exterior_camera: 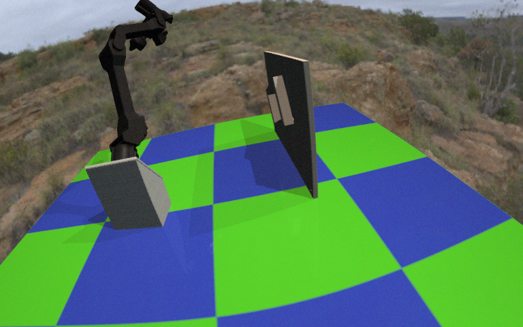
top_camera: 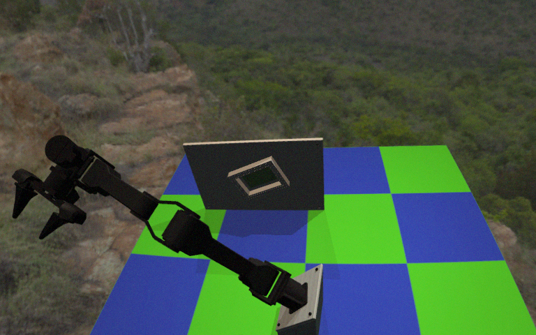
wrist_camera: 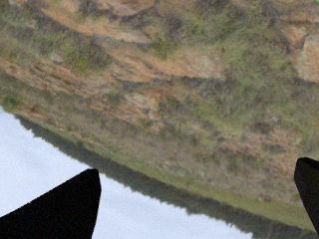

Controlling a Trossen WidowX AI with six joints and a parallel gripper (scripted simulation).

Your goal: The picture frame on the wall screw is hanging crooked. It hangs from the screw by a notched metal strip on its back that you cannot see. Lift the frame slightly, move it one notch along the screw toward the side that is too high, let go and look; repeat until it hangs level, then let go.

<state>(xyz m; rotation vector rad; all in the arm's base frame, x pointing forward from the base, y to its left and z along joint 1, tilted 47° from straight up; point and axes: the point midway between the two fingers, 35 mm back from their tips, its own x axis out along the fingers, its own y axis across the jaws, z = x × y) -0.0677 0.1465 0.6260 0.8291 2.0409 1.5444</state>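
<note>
Now: the picture frame 480 mm ahead of my gripper tip, 430 mm to the right of it and 280 mm below it. The rest, counted from my gripper tip: wall panel: 490 mm ahead, 420 mm to the right, 300 mm below.
</note>
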